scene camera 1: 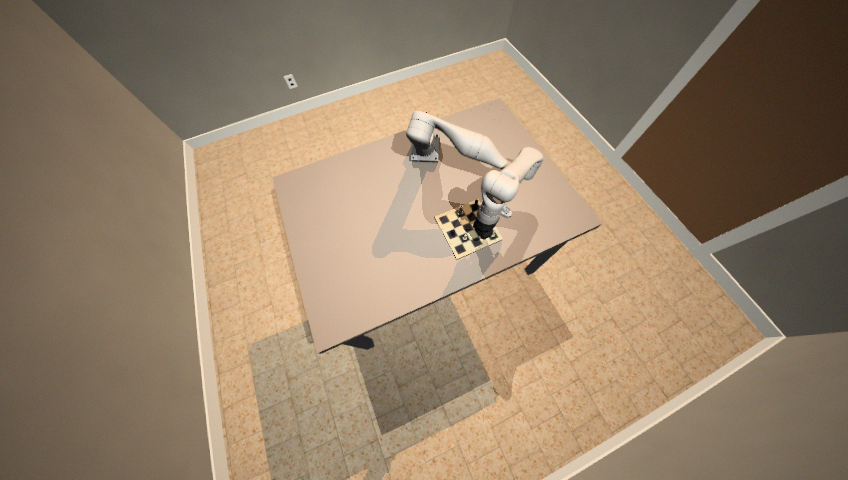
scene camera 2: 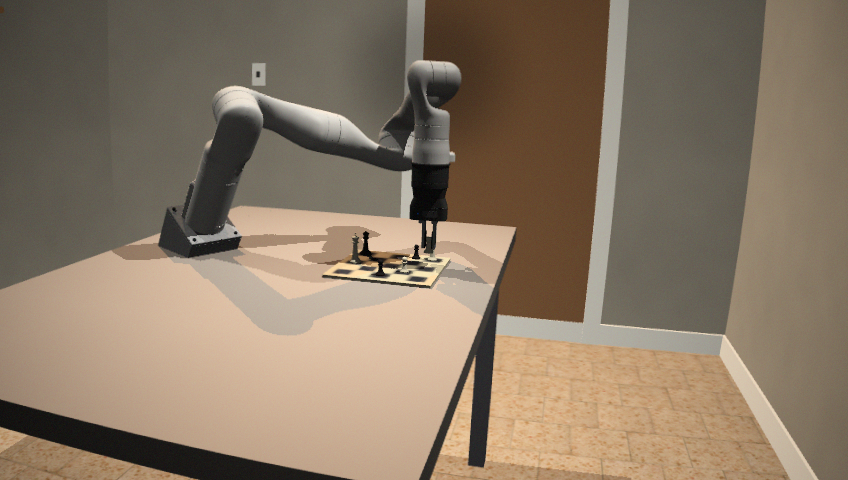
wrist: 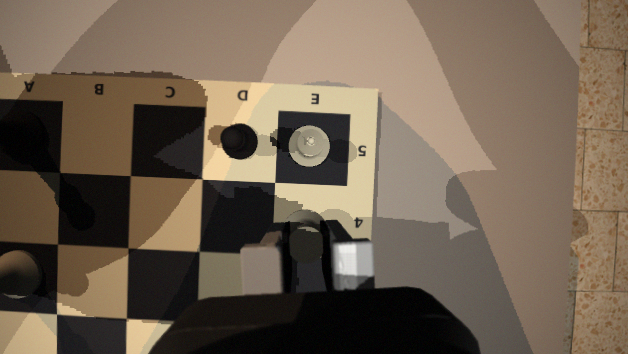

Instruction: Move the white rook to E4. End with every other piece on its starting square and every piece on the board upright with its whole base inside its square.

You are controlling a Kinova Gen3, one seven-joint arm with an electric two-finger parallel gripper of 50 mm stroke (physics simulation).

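Places are measured from the arm's base along level axes (x ahead, y left, z up), in millimetres.
Where they show: gripper, fingertip midpoint: (scene camera 1: 484,234) (scene camera 2: 428,247) (wrist: 306,246); arm's base, link origin: (scene camera 2: 204,221).
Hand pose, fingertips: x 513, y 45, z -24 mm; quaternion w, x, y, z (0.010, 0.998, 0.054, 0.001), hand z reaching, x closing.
Note:
Things, the pixels of their top centre, and the offset from my fingertips. "pt": a spot on its surface instead.
- white rook, top centre: (wrist: 306,245) (scene camera 2: 429,237) 0 mm ahead, 4 mm left, 21 mm up
- E4 square, surface spot: (wrist: 327,197) pt 11 mm ahead, 19 mm left, 39 mm down
- pale piece, top centre: (wrist: 311,140) (scene camera 2: 433,240) 1 mm back, 46 mm left, 5 mm up
- black pawn, top centre: (wrist: 230,137) (scene camera 2: 416,244) 37 mm back, 46 mm left, 7 mm down
- tall black piece, top centre: (scene camera 2: 366,230) 153 mm back, 43 mm left, 14 mm up
- tall white piece, top centre: (scene camera 2: 355,232) 152 mm back, 32 mm right, 25 mm up
- small white piece, top centre: (scene camera 2: 404,256) 33 mm back, 68 mm right, 7 mm down
My gripper (scene camera 1: 483,235) (scene camera 2: 428,244) (wrist: 306,246) points straight down over the right part of the chessboard (scene camera 1: 457,255) (scene camera 2: 333,275) (wrist: 367,111). It is shut on the white rook (wrist: 306,246), which looks upright between the fingers. In the wrist view the rook shows over the E4 square (wrist: 327,197), low above or at the board; its base is mostly hidden, so contact cannot be told. A pale piece (scene camera 2: 433,256) (wrist: 309,146) stands upright on E5, close beside the rook. A black pawn (scene camera 2: 415,251) (wrist: 239,141) stands upright on D5.
A tall black piece (scene camera 2: 365,243) stands on A5 and a tall white piece (scene camera 2: 355,248) (wrist: 19,274) on A3. A black piece (scene camera 2: 380,267) and a small white piece (scene camera 2: 404,266) stand nearer the board's front edge in scene camera 2. The table edge lies beyond column E.

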